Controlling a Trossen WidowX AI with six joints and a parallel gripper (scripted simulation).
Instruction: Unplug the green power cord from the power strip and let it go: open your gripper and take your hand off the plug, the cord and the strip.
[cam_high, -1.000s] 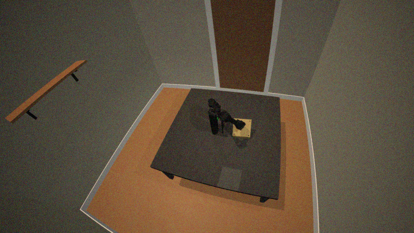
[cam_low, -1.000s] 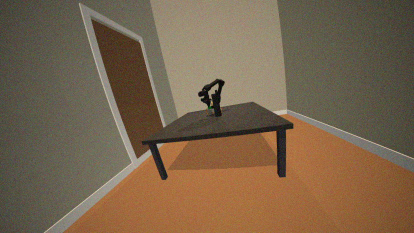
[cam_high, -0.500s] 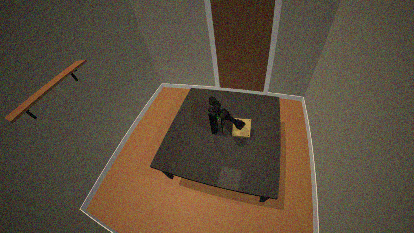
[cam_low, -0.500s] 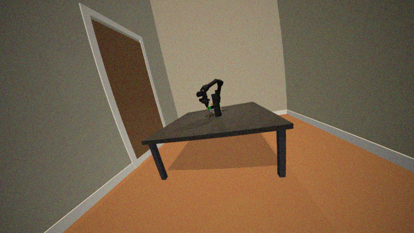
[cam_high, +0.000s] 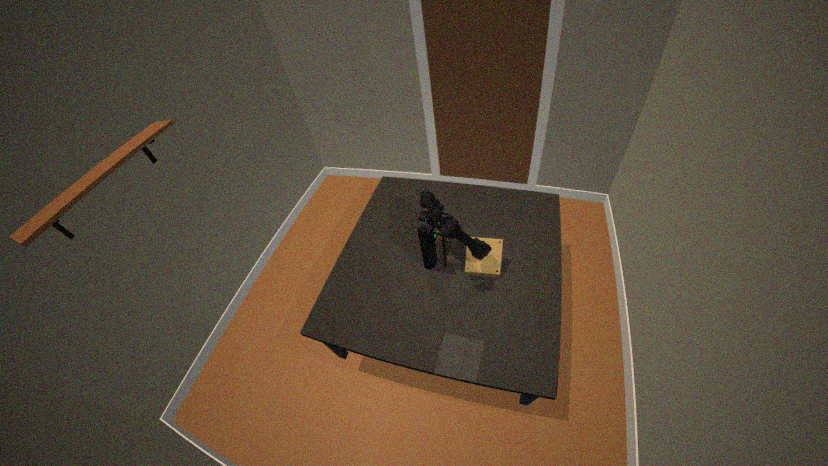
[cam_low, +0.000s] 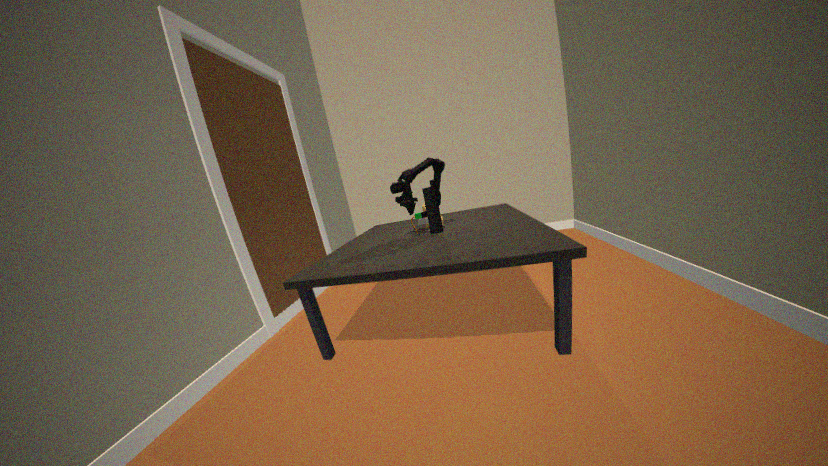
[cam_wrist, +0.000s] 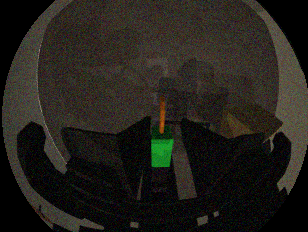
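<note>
My gripper tip is now 60 mm to the right of the green plug.
</note>
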